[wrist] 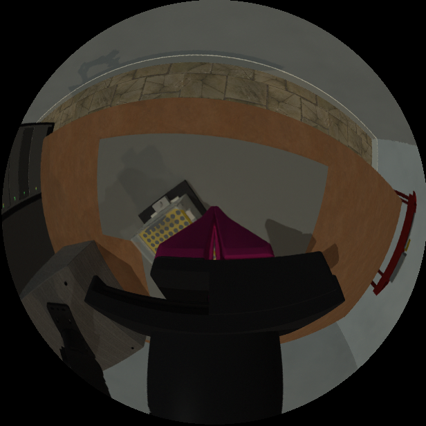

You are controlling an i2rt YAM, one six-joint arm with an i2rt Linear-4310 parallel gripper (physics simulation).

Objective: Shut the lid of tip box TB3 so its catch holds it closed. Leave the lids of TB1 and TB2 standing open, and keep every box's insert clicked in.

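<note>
One tip box [141,247] shows left of and partly behind the fingers, turned at an angle. It is pale grey, with a yellow insert [166,230] full of round holes facing up. A small pale block, perhaps its catch [161,204], stands out at the far side, over a dark flat piece [184,187]. No label is readable, so I cannot tell which box it is or how its lid stands. My gripper [214,212] is shut and empty; its magenta fingers hide the box's right and near parts. I cannot judge their height above it. The other boxes cannot be made out.
A grey mat [260,170] lies on the brown table [200,115]. A grey wooden block [75,280] with a black fitting [60,312] is at the lower left. A black rack-like unit [47,129] is at the far left. A red frame [407,225] is at the right, beyond the table edge.
</note>
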